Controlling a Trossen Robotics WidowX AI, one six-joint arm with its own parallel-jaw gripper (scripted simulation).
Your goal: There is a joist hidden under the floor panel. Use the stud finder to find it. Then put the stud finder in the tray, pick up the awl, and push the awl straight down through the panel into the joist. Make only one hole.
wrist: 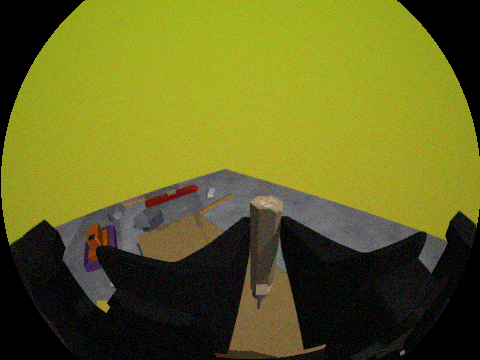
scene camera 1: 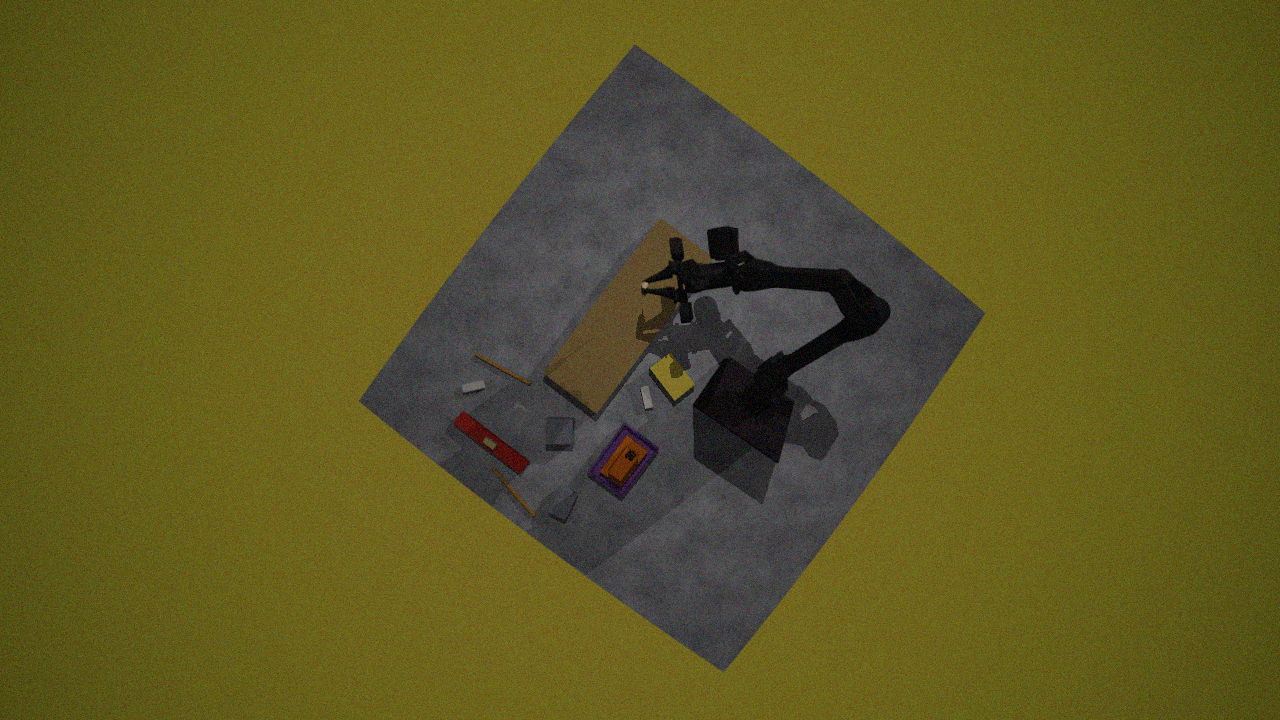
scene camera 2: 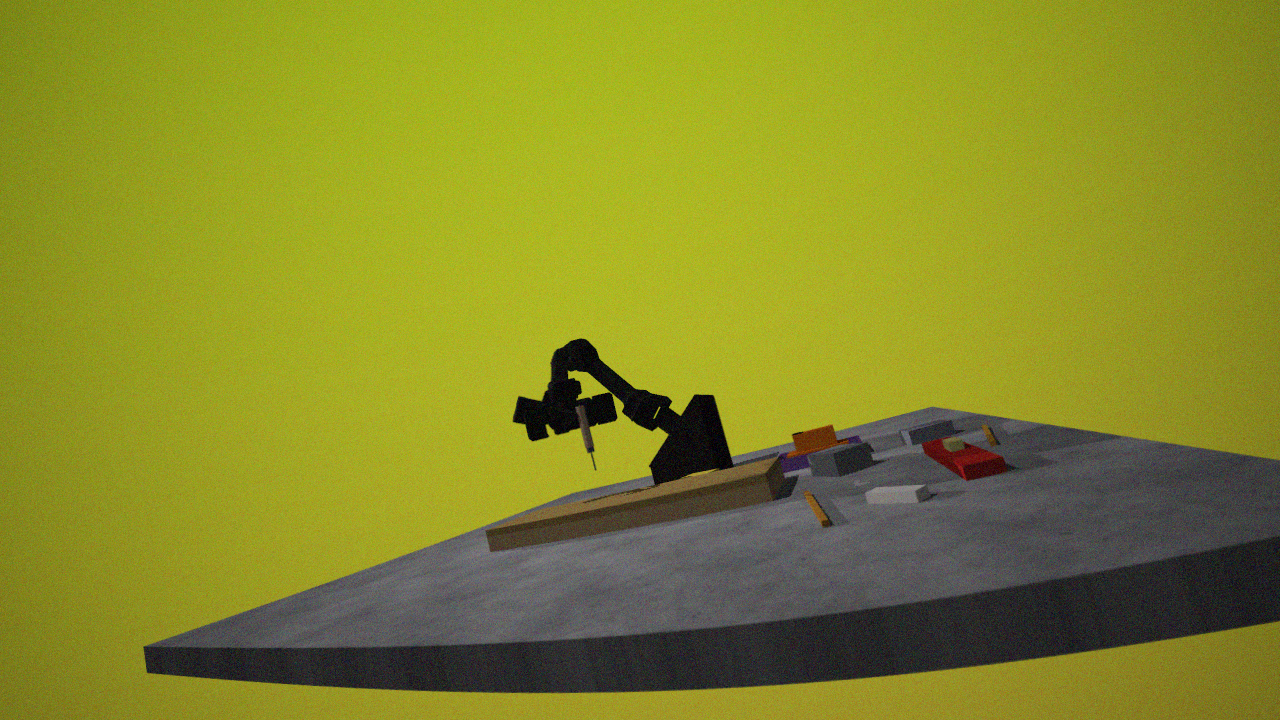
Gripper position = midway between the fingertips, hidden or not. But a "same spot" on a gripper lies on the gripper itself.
Scene:
my gripper: wrist; scene camera 1; scene camera 2 582, 414
same spot on my gripper: (scene camera 1: 673, 268) = (wrist: 395, 283)

